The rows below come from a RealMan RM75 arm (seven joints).
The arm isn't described. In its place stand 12 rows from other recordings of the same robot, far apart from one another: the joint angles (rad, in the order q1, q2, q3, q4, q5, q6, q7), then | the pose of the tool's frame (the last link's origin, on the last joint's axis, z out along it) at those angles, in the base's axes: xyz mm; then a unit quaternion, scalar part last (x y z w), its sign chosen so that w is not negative.
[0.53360, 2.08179, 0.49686, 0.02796, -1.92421, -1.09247, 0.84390] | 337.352 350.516 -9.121 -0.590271 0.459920 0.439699 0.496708
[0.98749, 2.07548, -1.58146, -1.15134, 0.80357, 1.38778, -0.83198] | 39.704 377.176 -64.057 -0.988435 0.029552 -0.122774 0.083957
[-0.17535, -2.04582, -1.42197, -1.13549, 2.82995, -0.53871, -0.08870] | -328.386 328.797 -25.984 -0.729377 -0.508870 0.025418 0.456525
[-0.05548, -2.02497, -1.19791, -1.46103, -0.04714, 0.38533, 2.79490] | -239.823 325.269 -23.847 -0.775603 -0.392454 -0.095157 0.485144
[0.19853, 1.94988, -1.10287, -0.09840, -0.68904, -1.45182, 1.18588] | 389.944 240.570 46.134 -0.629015 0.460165 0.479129 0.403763
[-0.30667, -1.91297, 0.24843, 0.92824, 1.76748, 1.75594, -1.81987] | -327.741 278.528 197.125 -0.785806 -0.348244 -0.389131 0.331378
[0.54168, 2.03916, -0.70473, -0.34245, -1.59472, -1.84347, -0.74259] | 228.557 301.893 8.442 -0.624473 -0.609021 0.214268 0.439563
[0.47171, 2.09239, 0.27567, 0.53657, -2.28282, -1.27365, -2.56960] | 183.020 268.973 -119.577 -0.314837 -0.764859 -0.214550 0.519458
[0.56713, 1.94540, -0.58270, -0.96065, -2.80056, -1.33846, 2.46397] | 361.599 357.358 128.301 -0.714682 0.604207 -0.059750 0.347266
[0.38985, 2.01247, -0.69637, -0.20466, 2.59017, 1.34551, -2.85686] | 361.837 324.972 112.785 -0.584978 0.137464 0.329657 0.728169
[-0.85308, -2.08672, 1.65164, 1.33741, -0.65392, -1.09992, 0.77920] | -29.227 394.155 -50.936 -0.969579 0.017298 0.053500 0.238233
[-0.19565, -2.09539, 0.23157, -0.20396, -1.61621, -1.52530, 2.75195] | -338.874 200.981 -54.704 -0.701072 -0.325948 -0.400247 0.491994
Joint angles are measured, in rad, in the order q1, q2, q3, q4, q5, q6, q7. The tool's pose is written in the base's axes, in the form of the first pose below.
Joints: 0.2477 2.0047 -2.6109 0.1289 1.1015 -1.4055 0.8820
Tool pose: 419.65 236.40 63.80 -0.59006 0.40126 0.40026 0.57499
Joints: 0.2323 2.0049 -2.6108 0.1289 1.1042 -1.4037 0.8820
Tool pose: 423.58 229.90 64.00 -0.58572 0.40633 0.39565 0.57904
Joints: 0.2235 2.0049 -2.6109 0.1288 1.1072 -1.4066 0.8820
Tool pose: 425.30 226.19 64.51 -0.58315 0.40779 0.39455 0.58136
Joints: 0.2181 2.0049 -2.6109 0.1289 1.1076 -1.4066 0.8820
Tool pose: 426.55 223.88 64.58 -0.58191 0.40933 0.39299 0.58257
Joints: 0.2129 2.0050 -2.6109 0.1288 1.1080 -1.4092 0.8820
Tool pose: 427.34 221.67 64.69 -0.58094 0.40999 0.39249 0.58341
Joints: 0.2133 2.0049 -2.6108 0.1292 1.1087 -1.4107 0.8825
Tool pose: 427.16 221.81 64.98 -0.58082 0.40940 0.39319 0.58347
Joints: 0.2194 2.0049 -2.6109 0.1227 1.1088 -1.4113 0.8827
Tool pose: 424.80 225.02 63.88 -0.58151 0.40826 0.39781 0.58044
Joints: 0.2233 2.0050 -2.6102 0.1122 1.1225 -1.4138 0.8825
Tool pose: 422.76 227.62 64.07 -0.57633 0.40684 0.40588 0.58102
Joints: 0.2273 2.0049 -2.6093 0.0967 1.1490 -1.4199 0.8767
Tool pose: 420.18 230.63 65.42 -0.56725 0.40255 0.41713 0.58496
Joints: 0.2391 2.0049 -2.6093 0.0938 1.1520 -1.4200 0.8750
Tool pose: 417.16 235.81 65.34 -0.56856 0.39891 0.42164 0.58295
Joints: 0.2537 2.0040 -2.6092 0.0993 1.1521 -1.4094 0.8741
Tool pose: 416.05 241.49 66.18 -0.57127 0.39717 0.41977 0.58284
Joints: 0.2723 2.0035 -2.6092 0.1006 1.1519 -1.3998 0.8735
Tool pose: 413.05 249.15 66.12 -0.57448 0.39468 0.42114 0.58038
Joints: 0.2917 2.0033 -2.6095 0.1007 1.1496 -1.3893 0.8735
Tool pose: 409.47 257.20 65.37 -0.57841 0.39273 0.42278 0.57659
